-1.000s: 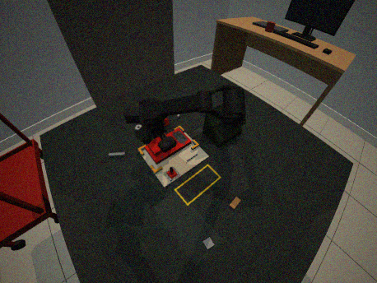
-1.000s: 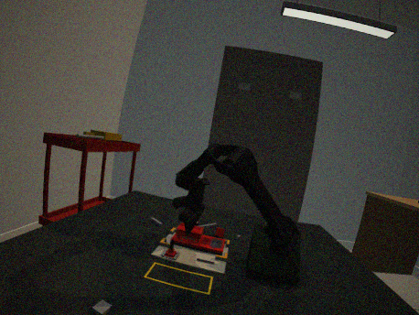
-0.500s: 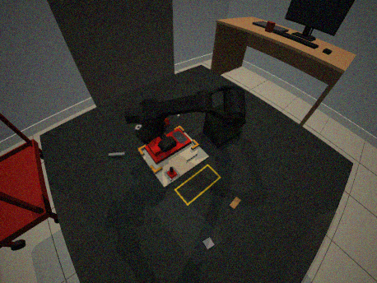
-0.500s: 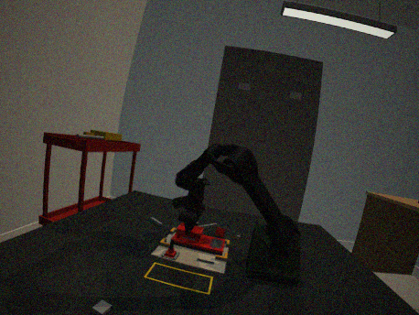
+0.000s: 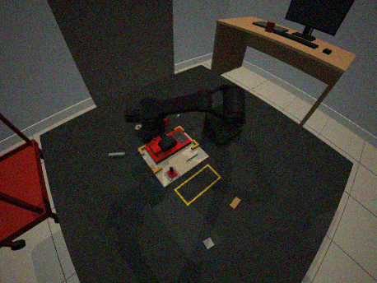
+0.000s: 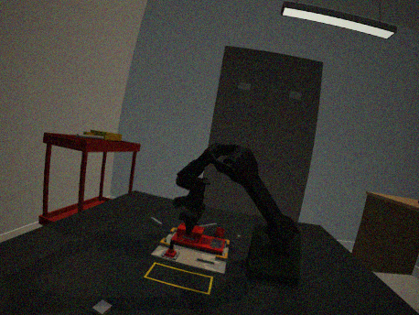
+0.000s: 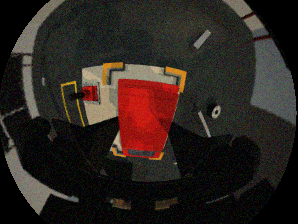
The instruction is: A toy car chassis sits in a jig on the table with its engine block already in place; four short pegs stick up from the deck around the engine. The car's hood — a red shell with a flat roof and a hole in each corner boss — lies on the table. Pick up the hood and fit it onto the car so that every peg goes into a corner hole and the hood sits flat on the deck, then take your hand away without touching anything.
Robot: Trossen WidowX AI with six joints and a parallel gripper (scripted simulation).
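Right now the red hood is 1 cm above my gripper tip. Also, from my gripper tip: tan block 13 cm behind, 38 cm to the left, 5 cm below; grey bar 20 cm ahead, 9 cm to the right, 4 cm below; grey engine block 3 cm below.
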